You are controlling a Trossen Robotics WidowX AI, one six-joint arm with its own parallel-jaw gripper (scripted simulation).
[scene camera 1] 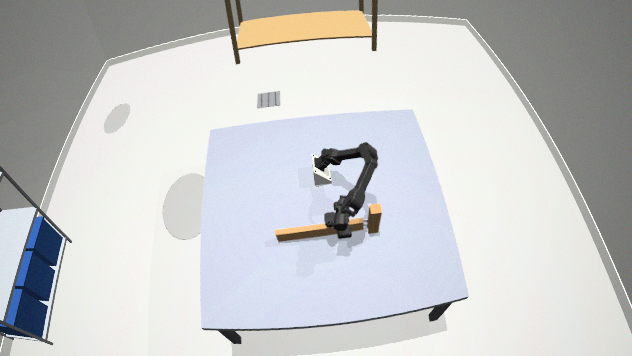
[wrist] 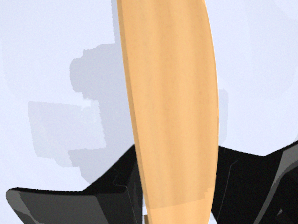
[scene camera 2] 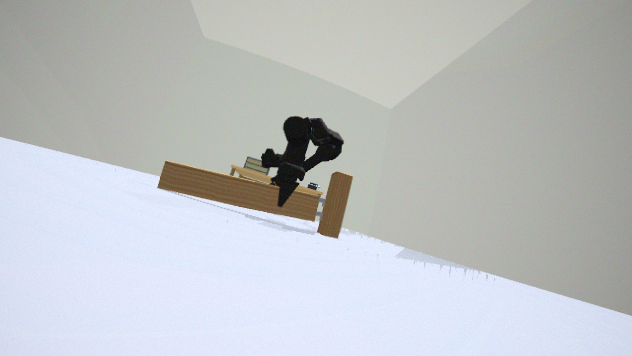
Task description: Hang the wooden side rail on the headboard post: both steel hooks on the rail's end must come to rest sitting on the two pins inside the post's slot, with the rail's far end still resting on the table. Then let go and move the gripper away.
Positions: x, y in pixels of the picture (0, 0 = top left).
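Wooden side rail, visible in scene camera 1, scene camera 2 and the wrist view (170, 71). Same spot on the rail, (scene camera 1: 301, 235) and (scene camera 2: 205, 184).
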